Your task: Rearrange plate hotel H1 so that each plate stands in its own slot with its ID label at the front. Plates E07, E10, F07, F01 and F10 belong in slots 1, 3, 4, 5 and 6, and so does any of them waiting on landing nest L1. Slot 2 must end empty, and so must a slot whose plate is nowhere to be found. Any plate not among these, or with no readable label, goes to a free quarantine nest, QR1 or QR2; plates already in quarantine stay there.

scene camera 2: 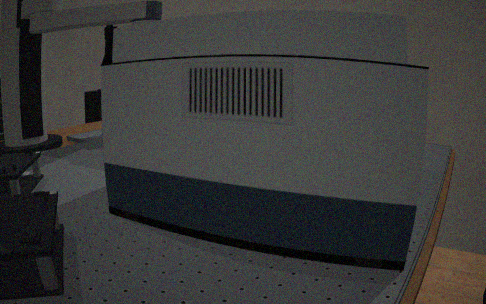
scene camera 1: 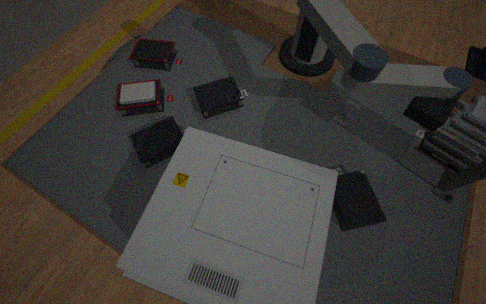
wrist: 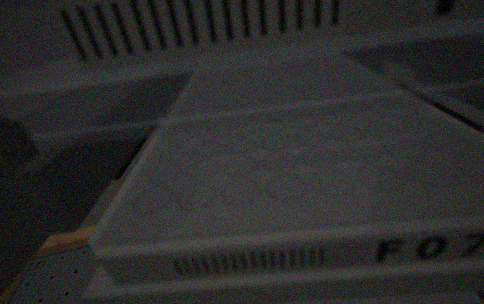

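Pixels of known places: gripper, fingertip midpoint: (scene camera 1: 484,137) (wrist: 269,87); arm's base at its link origin: (scene camera 2: 27,148) (scene camera 1: 306,56).
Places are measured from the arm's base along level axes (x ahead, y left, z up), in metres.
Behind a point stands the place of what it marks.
Plate hotel H1 (scene camera 1: 465,177) {x 0.364, y 0.624, z 0.125 m} is at the right edge in scene camera 1, with several pale plates stacked in it. In the wrist view, a plate labelled F07 (wrist: 280,185) {x 0.266, y 0.521, z 0.214 m} fills the middle, its barcode and ID facing the camera. The barcoded front of another plate (wrist: 200,27) shows above it. My gripper is open with nothing between its fingers; its fingertips cannot be made out clearly. A white plate (scene camera 1: 137,93) {x 0.584, y -0.456, z 0.077 m} lies on one red-rimmed quarantine nest (scene camera 1: 118,99) {x 0.637, y -0.491, z 0.078 m}; the other red-rimmed nest (scene camera 1: 152,50) {x 0.368, y -0.570, z 0.063 m} holds no plate. Their tags are unreadable.
A large white instrument (scene camera 1: 255,210) {x 0.777, y 0.146, z 0.258 m} (scene camera 2: 260,145) {x 0.869, y -0.065, z 0.127 m} stands in the foreground. Dark nests (scene camera 1: 217,96) {x 0.437, y -0.194, z 0.063 m} (scene camera 1: 156,140) {x 0.701, y -0.274, z 0.063 m} (scene camera 1: 360,200) {x 0.554, y 0.398, z 0.063 m} stand around it, and another dark block (scene camera 1: 429,111) {x 0.329, y 0.417, z 0.263 m} is beside the hotel. The arm's base (scene camera 1: 306,55) {x 0.077, y 0.015, z 0.069 m} is at the back.
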